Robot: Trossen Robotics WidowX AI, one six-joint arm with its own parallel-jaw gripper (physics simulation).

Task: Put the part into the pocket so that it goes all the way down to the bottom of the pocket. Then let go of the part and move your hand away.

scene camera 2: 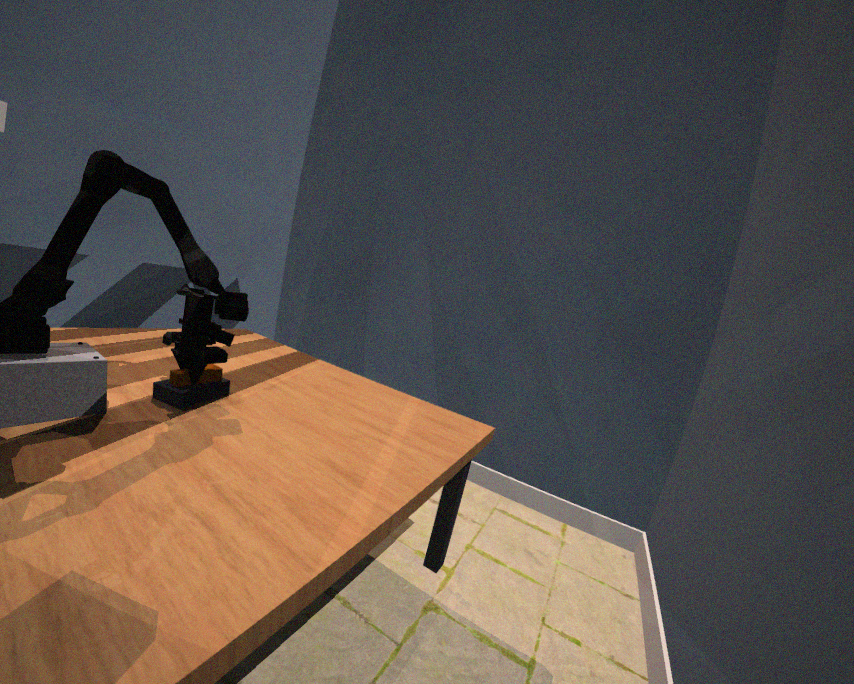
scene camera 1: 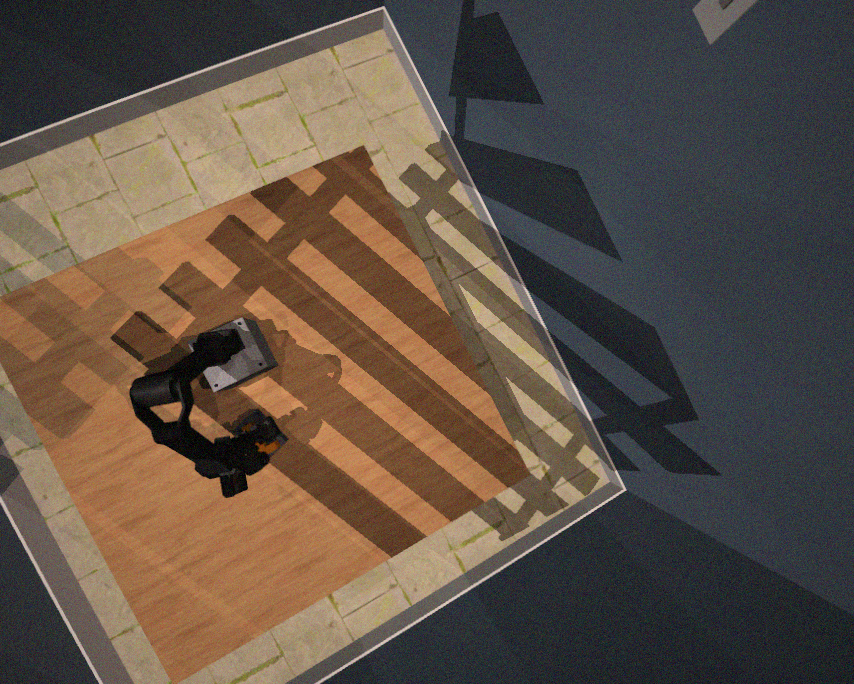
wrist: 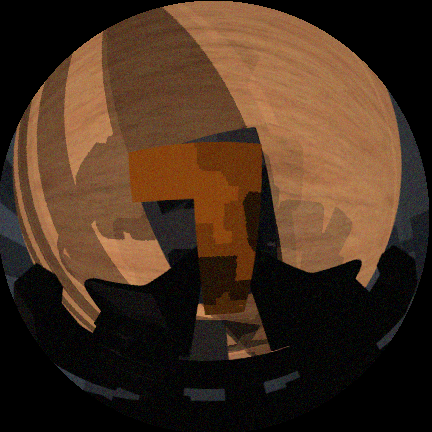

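Pixels of known places: gripper, fingertip midpoint: [scene camera 2: 190, 382] [scene camera 1: 256, 434] [wrist: 221, 249]; arm's base, origin of the base link: [scene camera 2: 22, 349] [scene camera 1: 229, 342].
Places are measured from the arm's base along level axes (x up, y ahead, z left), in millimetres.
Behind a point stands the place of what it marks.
The part is an orange L-shaped piece [scene camera 1: 267, 446] {y 325, x -39, z -42 mm} [scene camera 2: 212, 372] {y 324, x -45, z -79 mm} [wrist: 220, 167] {y 337, x -39, z -60 mm}. The pocket is in a low dark grey block [scene camera 2: 213, 394] {y 321, x -93, z -101 mm} [wrist: 242, 135] {y 361, x -69, z -75 mm} on the table. My gripper [scene camera 1: 258, 438] {y 280, x -69, z -69 mm} [scene camera 2: 196, 377] {y 280, x -69, z -69 mm} [wrist: 221, 249] {y 280, x -69, z -69 mm} points down over the block and is shut on the stem of the orange part. In scene camera 2 the part shows above the block's rim, its lower edge close to the rim. Whether any of it is inside the pocket is hidden. In the wrist view the short arm of the L reaches left over the block's edge, and the pocket's opening is mostly covered.
The arm's base stands on a light grey box [scene camera 1: 238, 366] {y 73, x -1, z -6 mm} [scene camera 2: 53, 391] {y 35, x -50, z -99 mm} beside the block. The wooden table [scene camera 1: 178, 562] {y 541, x -105, z -450 mm} [scene camera 2: 285, 463] {y 304, x -104, z -424 mm} carries both, with striped shadows across it. The table's edge and one dark leg [scene camera 2: 447, 516] show in scene camera 2.
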